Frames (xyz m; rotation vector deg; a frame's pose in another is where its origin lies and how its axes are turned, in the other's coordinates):
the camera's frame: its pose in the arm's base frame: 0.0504 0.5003 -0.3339 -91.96 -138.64 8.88
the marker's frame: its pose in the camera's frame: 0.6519 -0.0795 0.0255 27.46 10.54 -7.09
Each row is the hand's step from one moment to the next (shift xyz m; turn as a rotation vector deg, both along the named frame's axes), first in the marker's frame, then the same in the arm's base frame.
Working: the marker's frame: its pose in the arm's base frame: -0.2694 1.0688 -0.2536 -68.62 -121.66 28.58

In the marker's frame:
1: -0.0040 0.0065 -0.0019 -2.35 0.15 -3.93
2: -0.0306 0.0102 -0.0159 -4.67 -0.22 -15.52
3: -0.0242 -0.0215 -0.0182 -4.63 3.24 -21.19
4: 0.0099 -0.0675 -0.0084 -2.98 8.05 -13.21
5: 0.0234 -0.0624 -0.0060 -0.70 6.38 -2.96
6: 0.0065 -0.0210 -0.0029 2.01 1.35 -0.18
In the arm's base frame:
1: 0.0068 -0.0001 -0.0039 3.70 -1.88 1.94
2: 0.0289 -0.0208 -0.0052 12.37 -3.90 9.72
3: 0.0085 -0.0315 0.0177 18.40 -2.01 11.76
4: -0.0395 -0.0260 0.0499 15.22 1.76 3.68
5: -0.0431 -0.0118 0.0498 6.24 2.71 -1.93
6: -0.0134 -0.0051 0.0169 0.19 2.42 0.02

